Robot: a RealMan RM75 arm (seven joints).
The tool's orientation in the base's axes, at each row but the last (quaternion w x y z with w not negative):
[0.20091 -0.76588 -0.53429 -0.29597]
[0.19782 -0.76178 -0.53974 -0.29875]
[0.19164 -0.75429 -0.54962 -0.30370]
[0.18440 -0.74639 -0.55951 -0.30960]
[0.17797 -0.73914 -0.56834 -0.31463]
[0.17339 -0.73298 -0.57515 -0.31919]
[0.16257 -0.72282 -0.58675 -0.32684]
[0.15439 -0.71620 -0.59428 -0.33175]
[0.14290 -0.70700 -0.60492 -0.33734]
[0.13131 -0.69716 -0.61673 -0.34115]
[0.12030 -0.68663 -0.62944 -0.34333]
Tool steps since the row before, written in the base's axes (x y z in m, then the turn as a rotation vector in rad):
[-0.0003 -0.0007 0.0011 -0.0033 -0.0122 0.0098]
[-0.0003 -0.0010 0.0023 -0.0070 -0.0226 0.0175]
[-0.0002 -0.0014 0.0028 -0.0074 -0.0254 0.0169]
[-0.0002 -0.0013 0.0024 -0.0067 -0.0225 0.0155]
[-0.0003 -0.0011 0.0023 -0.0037 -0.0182 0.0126]
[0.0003 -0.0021 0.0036 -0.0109 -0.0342 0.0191]
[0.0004 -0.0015 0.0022 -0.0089 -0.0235 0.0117]
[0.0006 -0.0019 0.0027 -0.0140 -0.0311 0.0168]
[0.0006 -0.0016 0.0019 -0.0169 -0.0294 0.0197]
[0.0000 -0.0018 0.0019 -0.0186 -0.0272 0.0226]
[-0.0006 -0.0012 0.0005 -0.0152 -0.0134 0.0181]
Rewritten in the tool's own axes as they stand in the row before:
[0.0002 0.0000 -0.0013 -0.0028 0.0012 -0.0157]
[0.0008 0.0001 -0.0024 -0.0059 0.0014 -0.0288]
[0.0008 0.0004 -0.0030 -0.0084 0.0019 -0.0302]
[0.0006 0.0004 -0.0026 -0.0071 0.0016 -0.0272]
[0.0007 0.0003 -0.0025 -0.0054 0.0030 -0.0216]
[0.0009 0.0013 -0.0039 -0.0138 0.0013 -0.0382]
[0.0004 0.0011 -0.0024 -0.0105 -0.0007 -0.0256]
[0.0004 0.0015 -0.0030 -0.0133 -0.0028 -0.0355]
[0.0000 0.0013 -0.0022 -0.0102 -0.0053 -0.0375]
[-0.0002 0.0008 -0.0025 -0.0067 -0.0067 -0.0388]
[-0.0006 -0.0002 -0.0013 0.0012 -0.0072 -0.0262]

